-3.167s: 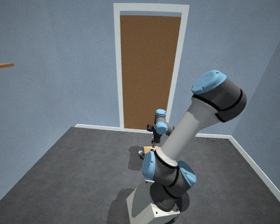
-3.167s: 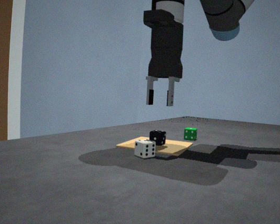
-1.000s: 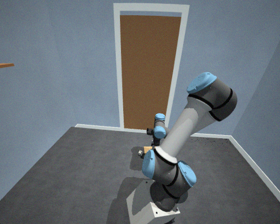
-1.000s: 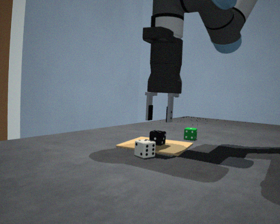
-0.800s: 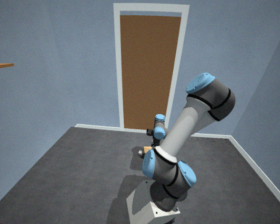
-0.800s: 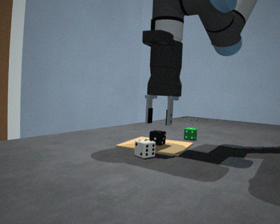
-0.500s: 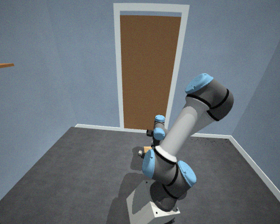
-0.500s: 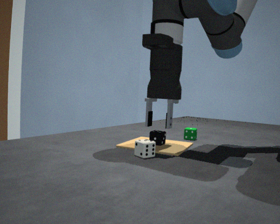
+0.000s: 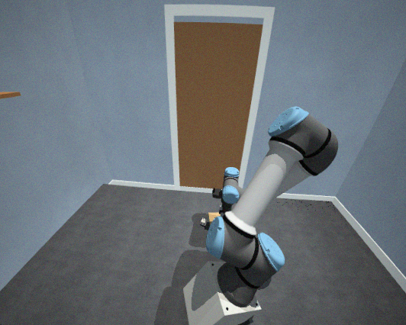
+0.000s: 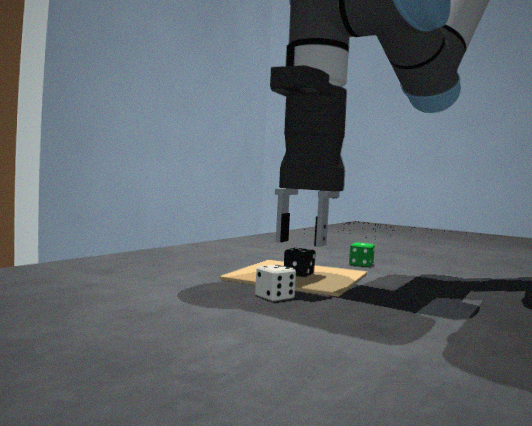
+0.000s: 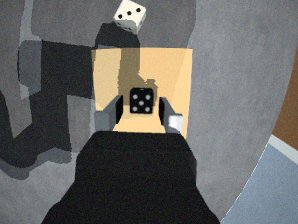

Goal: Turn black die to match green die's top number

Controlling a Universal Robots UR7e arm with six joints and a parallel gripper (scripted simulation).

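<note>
Right now my hand is 4 cm above the black die. Round my hand: white die: 1 cm behind, 11 cm to the left, 4 cm below; then tan mat: 6 cm below; then green die: 4 cm behind, 14 cm to the right, 4 cm below.
</note>
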